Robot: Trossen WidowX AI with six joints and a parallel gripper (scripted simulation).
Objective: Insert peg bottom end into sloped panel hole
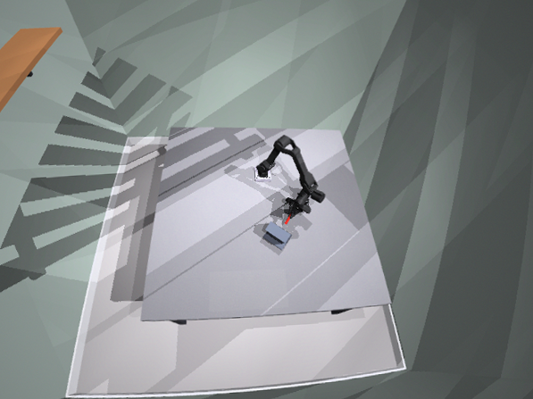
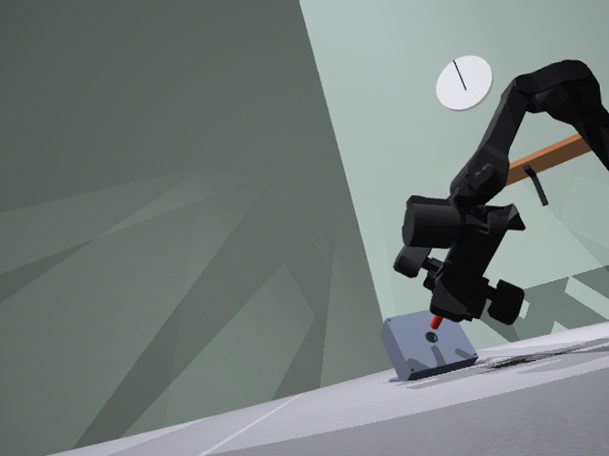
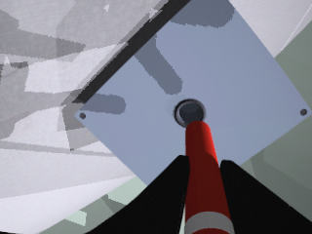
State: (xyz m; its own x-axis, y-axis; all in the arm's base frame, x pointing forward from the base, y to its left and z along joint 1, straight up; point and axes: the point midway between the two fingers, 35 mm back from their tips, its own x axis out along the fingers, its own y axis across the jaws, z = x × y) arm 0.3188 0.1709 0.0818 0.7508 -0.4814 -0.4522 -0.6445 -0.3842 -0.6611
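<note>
The dark sloped panel lies 70 mm ahead of my gripper tip, 50 mm to the right of it and 40 mm below it. From my gripper tip the other things lie so: round red peg (10 mm to the left, 10 mm behind, 10 mm above).
</note>
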